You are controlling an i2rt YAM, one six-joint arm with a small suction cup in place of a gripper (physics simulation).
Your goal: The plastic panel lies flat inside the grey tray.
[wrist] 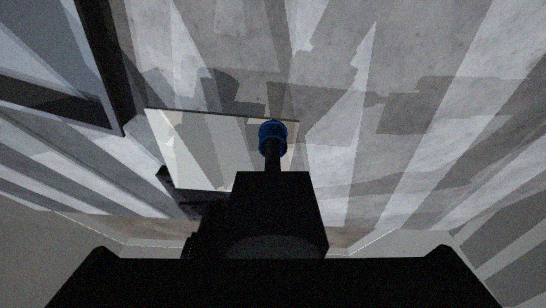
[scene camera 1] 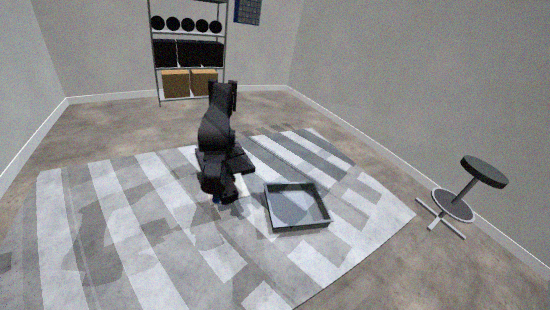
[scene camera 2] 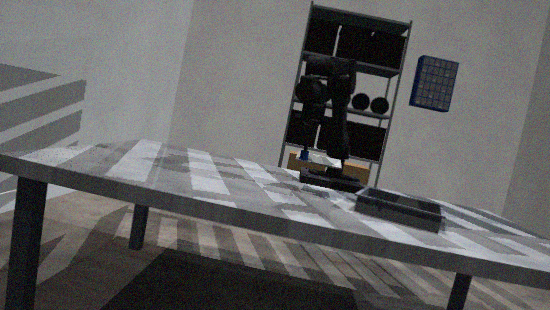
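Where they show: hand at its tool point: (wrist: 272,129) (scene camera 1: 216,201) (scene camera 2: 303,162); arm's base at its link origin: (wrist: 217,206) (scene camera 2: 333,176).
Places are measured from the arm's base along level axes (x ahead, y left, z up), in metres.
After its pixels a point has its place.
Note:
The plastic panel (wrist: 202,153) {x 0.284, y -0.108, z 0.078 m} (scene camera 2: 323,159) {x 0.265, y -0.117, z 0.080 m} (scene camera 1: 242,186) {x 0.293, y -0.077, z 0.077 m} is a thin pale rectangle. It hangs level a little above the table, clear of the top in the scene camera 2 view. My suction cup (wrist: 272,137) {x 0.299, y -0.188, z 0.062 m} (scene camera 2: 303,155) (scene camera 1: 216,199) is blue and sits on the panel near one corner, holding it. The grey tray (scene camera 1: 300,226) {x 0.514, y 0.046, z -0.006 m} (scene camera 2: 396,213) {x 0.520, y 0.055, z -0.007 m} (wrist: 113,73) {x 0.352, y 0.014, z -0.008 m} is a shallow square with dark walls. It lies on the table to the side of the panel, and nothing is in it.
The arm's dark base plate (scene camera 1: 241,163) {x 0.092, y 0.044, z -0.001 m} (scene camera 2: 330,179) {x 0.091, y -0.034, z -0.002 m} sits behind the panel. A shelf rack (scene camera 1: 153,58) (scene camera 2: 400,69) with boxes stands by the back wall, beside a blue bin (scene camera 2: 433,83) (scene camera 1: 247,10). A stool (scene camera 1: 484,171) stands on the floor.

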